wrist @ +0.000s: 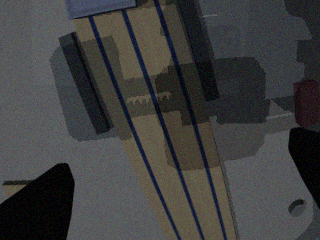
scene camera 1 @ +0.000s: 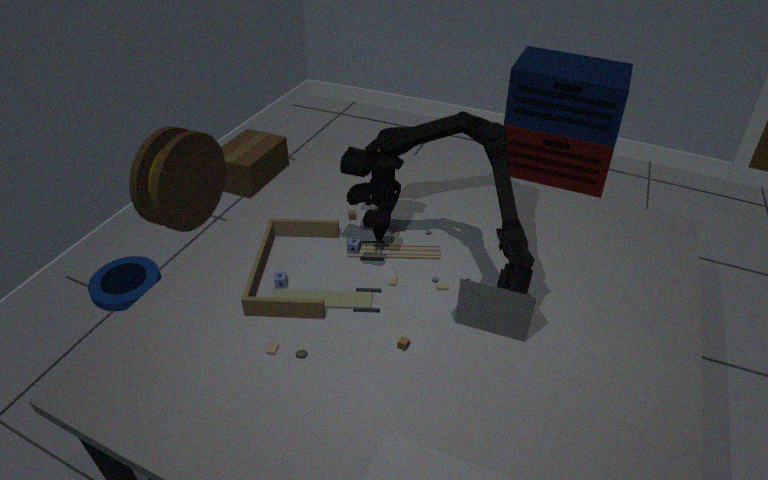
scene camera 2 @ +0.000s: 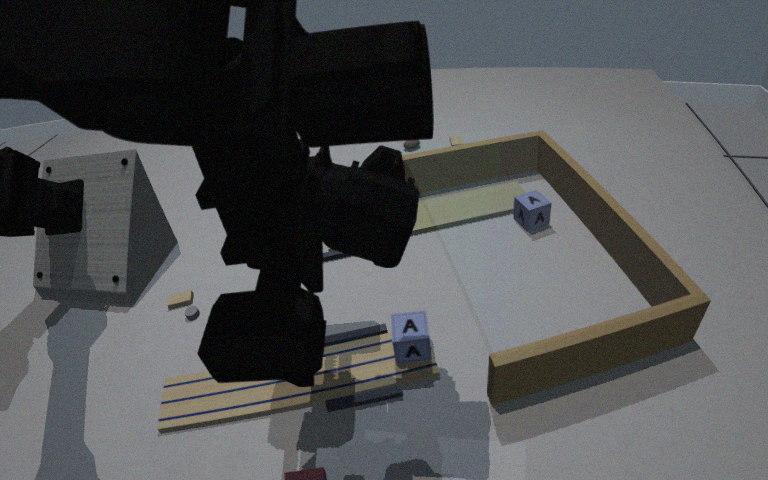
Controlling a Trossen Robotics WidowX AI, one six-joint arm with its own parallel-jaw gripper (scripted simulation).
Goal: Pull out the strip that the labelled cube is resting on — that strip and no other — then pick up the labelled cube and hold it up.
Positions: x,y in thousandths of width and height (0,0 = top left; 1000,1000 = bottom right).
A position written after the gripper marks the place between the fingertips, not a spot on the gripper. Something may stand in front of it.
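Scene:
The gripper can be seen in scene camera 1 (498,480), in scene camera 2 (407,697) and also in the wrist view (570,656).

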